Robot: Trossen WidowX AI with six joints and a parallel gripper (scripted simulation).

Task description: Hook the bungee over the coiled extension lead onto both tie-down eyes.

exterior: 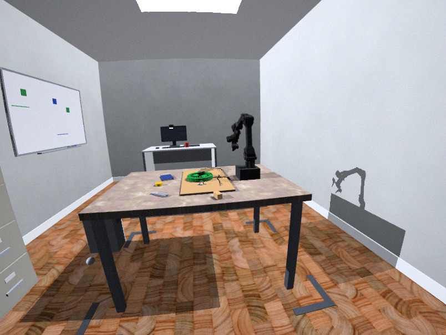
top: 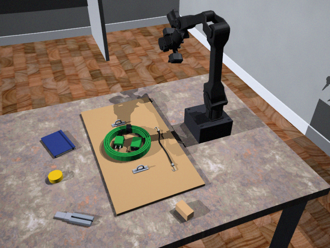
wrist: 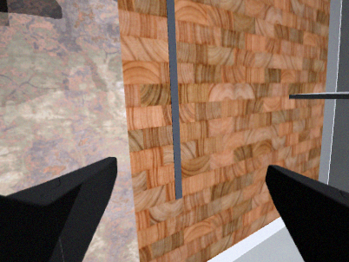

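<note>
The tan board is 33 cm ahead of my hand, 37 cm to the left of it and 20 cm below it. Also, from my hand: yellow disc 66 cm ahead, 41 cm to the left, 20 cm below; then grey tool 64 cm ahead, 62 cm to the left, 20 cm below; then wooden block 29 cm ahead, 75 cm to the left, 19 cm below.
</note>
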